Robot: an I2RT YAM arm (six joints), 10 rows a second.
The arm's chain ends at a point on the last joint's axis. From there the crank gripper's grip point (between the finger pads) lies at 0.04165 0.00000 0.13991 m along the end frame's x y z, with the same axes.
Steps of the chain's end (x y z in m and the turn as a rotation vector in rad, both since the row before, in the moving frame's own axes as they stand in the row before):
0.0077, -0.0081, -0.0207, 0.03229, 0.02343, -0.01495
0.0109, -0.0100, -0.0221, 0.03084, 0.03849, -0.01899
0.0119, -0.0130, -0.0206, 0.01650, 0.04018, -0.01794
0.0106, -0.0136, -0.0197, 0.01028, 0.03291, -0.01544
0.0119, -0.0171, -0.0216, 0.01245, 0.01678, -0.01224
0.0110, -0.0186, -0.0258, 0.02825, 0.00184, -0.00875
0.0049, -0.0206, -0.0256, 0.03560, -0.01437, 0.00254
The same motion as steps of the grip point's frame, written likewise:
0.0109, -0.0132, -0.0218, 0.03229, 0.02343, -0.01495
0.0162, -0.0151, -0.0239, 0.03084, 0.03849, -0.01899
0.0175, -0.0161, -0.0224, 0.01650, 0.04018, -0.01794
0.0152, -0.0157, -0.0212, 0.01028, 0.03291, -0.01544
0.0142, -0.0194, -0.0223, 0.01245, 0.01678, -0.01224
0.0112, -0.0229, -0.0259, 0.02825, 0.00184, -0.00875
0.0029, -0.0255, -0.0251, 0.03560, -0.01437, 0.00254

